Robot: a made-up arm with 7 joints. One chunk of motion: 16 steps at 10 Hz.
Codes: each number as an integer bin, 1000 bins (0 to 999) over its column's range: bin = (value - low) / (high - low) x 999, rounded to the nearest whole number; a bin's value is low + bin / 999 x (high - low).
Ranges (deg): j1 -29..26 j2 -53..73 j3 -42..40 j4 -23..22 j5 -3..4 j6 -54..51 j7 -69..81
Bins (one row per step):
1: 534 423 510 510 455 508 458
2: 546 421 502 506 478 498 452
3: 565 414 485 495 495 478 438
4: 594 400 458 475 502 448 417
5: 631 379 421 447 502 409 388
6: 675 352 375 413 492 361 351
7: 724 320 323 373 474 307 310
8: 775 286 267 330 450 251 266
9: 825 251 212 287 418 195 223
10: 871 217 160 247 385 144 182
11: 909 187 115 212 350 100 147
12: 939 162 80 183 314 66 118
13: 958 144 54 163 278 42 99
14: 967 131 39 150 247 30 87
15: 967 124 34 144 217 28 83
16: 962 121 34 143 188 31 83
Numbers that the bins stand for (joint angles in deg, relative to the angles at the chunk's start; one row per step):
1: 0.40 0.35 -0.14 -0.03 0.19 -0.61 -0.23
2: 1.06 0.10 -0.79 -0.21 0.35 -1.66 -1.13
3: 2.11 -0.78 -2.19 -0.70 0.47 -3.76 -3.23
4: 3.70 -2.55 -4.41 -1.60 0.52 -6.91 -6.39
5: 5.74 -5.20 -7.44 -2.86 0.52 -11.01 -10.74
6: 8.16 -8.60 -11.22 -4.40 0.45 -16.06 -16.30
7: 10.86 -12.64 -15.49 -6.20 0.32 -21.73 -22.45
8: 13.67 -16.93 -20.08 -8.14 0.15 -27.62 -29.06
9: 16.42 -21.34 -24.60 -10.07 -0.07 -33.50 -35.52
10: 18.95 -25.63 -28.87 -11.87 -0.30 -38.86 -41.67
11: 21.05 -29.41 -32.56 -13.45 -0.55 -43.49 -46.93
12: 22.70 -32.57 -35.43 -14.76 -0.80 -47.06 -51.28
13: 23.74 -34.84 -37.57 -15.66 -1.05 -49.59 -54.14
14: 24.24 -36.48 -38.80 -16.24 -1.27 -50.85 -55.94
15: 24.24 -37.36 -39.21 -16.51 -1.48 -51.06 -56.54
16: 23.96 -37.74 -39.21 -16.56 -1.68 -50.74 -56.54

